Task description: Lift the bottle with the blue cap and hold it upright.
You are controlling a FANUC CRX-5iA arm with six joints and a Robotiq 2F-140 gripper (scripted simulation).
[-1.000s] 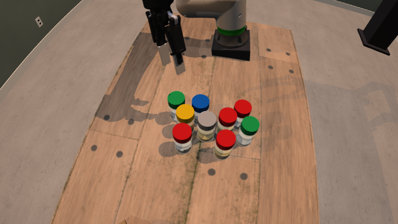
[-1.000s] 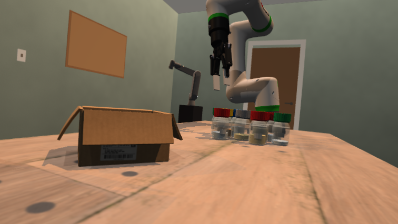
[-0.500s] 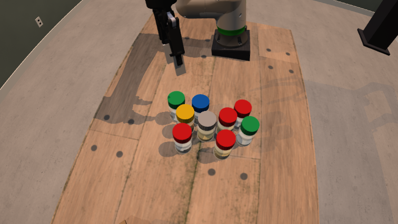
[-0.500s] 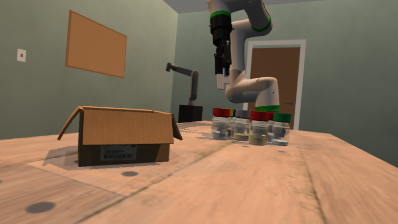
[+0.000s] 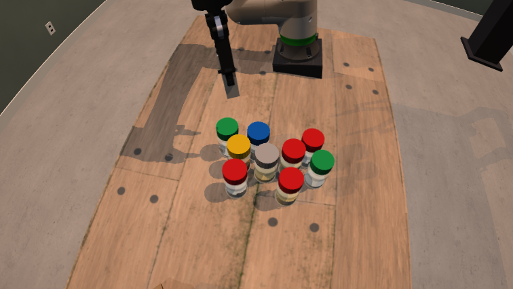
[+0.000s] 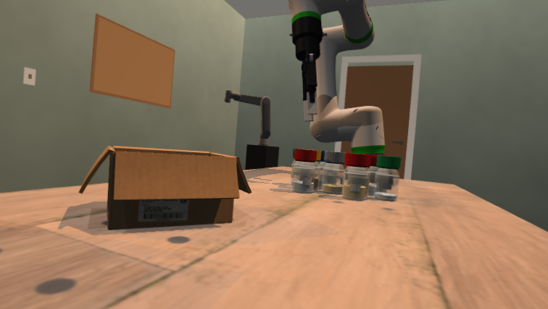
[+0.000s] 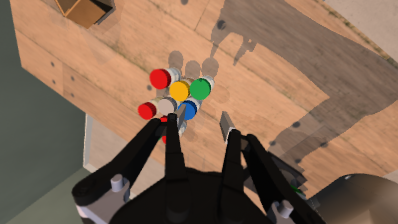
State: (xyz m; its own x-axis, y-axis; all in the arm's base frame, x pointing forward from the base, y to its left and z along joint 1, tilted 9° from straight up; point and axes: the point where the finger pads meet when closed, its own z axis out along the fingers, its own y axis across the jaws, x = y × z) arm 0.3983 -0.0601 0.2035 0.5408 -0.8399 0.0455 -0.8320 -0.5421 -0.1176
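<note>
Now: hand 3 cm short of the blue-capped bottle, 8 cm to the right of it and 18 cm above it. Also, from my hand: grey-capped bottle: 8 cm ahead, 12 cm to the left, 18 cm below; then yellow-capped bottle: 8 cm ahead, 5 cm to the left, 18 cm below.
</note>
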